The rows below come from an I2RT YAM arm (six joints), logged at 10 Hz.
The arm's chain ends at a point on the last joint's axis. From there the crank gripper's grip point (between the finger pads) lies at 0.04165 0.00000 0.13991 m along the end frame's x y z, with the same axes.
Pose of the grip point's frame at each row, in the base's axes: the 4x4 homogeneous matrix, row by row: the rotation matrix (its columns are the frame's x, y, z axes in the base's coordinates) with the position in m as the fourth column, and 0 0 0 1 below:
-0.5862, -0.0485, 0.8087, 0.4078; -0.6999, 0.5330, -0.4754, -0.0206; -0.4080, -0.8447, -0.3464, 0.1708; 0, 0, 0, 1
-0.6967, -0.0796, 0.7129, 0.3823; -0.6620, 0.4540, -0.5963, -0.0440; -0.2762, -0.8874, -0.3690, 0.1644; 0, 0, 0, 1
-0.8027, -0.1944, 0.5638, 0.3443; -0.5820, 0.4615, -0.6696, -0.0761; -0.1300, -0.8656, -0.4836, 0.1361; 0, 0, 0, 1
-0.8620, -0.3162, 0.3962, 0.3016; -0.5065, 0.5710, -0.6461, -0.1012; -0.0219, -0.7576, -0.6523, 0.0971; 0, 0, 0, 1
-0.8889, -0.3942, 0.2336, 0.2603; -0.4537, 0.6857, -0.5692, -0.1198; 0.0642, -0.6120, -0.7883, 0.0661; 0, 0, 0, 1
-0.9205, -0.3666, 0.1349, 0.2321; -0.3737, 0.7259, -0.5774, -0.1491; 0.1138, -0.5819, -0.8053, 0.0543; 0, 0, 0, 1
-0.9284, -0.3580, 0.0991, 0.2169; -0.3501, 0.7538, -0.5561, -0.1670; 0.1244, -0.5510, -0.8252, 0.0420; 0, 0, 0, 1
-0.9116, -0.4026, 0.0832, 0.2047; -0.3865, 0.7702, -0.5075, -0.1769; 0.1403, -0.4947, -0.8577, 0.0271; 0, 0, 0, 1
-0.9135, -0.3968, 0.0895, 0.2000; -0.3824, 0.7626, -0.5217, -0.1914; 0.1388, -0.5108, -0.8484, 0.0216; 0, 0, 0, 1
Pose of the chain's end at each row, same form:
-0.5862, -0.0485, 0.8087, 0.3191; -0.6999, 0.5330, -0.4754, 0.0751; -0.4080, -0.8447, -0.3464, 0.2363; 0, 0, 0, 1
-0.6967, -0.0796, 0.7129, 0.3116; -0.6620, 0.4540, -0.5963, 0.0670; -0.2762, -0.8874, -0.3690, 0.2275; 0, 0, 0, 1
-0.8027, -0.1944, 0.5638, 0.2989; -0.5820, 0.4615, -0.6696, 0.0418; -0.1300, -0.8656, -0.4836, 0.2092; 0, 0, 0, 1
-0.8620, -0.3162, 0.3962, 0.2821; -0.5065, 0.5710, -0.6461, 0.0103; -0.0219, -0.7576, -0.6523, 0.1893; 0, 0, 0, 1
-0.8889, -0.3942, 0.2336, 0.2646; -0.4537, 0.6857, -0.5692, -0.0213; 0.0642, -0.6120, -0.7883, 0.1737; 0, 0, 0, 1
-0.9205, -0.3666, 0.1349, 0.2516; -0.3737, 0.7259, -0.5774, -0.0528; 0.1138, -0.5819, -0.8053, 0.1622; 0, 0, 0, 1
-0.9284, -0.3580, 0.0991, 0.2417; -0.3501, 0.7538, -0.5561, -0.0746; 0.1244, -0.5510, -0.8252, 0.1523; 0, 0, 0, 1
-0.9116, -0.4026, 0.0832, 0.2310; -0.3865, 0.7702, -0.5075, -0.0898; 0.1403, -0.4947, -0.8577, 0.1413; 0, 0, 0, 1
-0.9135, -0.3968, 0.0895, 0.2255; -0.3824, 0.7626, -0.5217, -0.1025; 0.1388, -0.5108, -0.8484, 0.1345; 0, 0, 0, 1

